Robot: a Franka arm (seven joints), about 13 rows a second.
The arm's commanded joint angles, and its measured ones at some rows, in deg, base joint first. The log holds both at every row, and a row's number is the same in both.
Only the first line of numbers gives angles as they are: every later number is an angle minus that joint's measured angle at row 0.
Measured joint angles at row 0:
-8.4, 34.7, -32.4, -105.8, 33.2, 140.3, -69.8
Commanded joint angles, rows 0 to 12:
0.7, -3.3, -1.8, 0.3, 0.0, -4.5, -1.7
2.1, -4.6, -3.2, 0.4, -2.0, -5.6, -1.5
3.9, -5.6, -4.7, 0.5, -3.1, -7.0, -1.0
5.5, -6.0, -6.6, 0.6, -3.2, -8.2, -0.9
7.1, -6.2, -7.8, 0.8, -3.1, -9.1, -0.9
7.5, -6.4, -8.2, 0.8, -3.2, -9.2, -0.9
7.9, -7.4, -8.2, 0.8, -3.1, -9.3, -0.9
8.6, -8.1, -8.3, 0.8, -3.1, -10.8, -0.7
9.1, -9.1, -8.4, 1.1, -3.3, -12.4, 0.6
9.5, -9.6, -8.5, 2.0, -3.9, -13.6, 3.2
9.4, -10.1, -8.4, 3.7, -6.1, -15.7, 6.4
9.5, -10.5, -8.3, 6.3, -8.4, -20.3, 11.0
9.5, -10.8, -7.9, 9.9, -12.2, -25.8, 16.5
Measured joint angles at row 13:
8.8, -9.1, -7.6, 5.0, -7.1, -17.8, 8.0
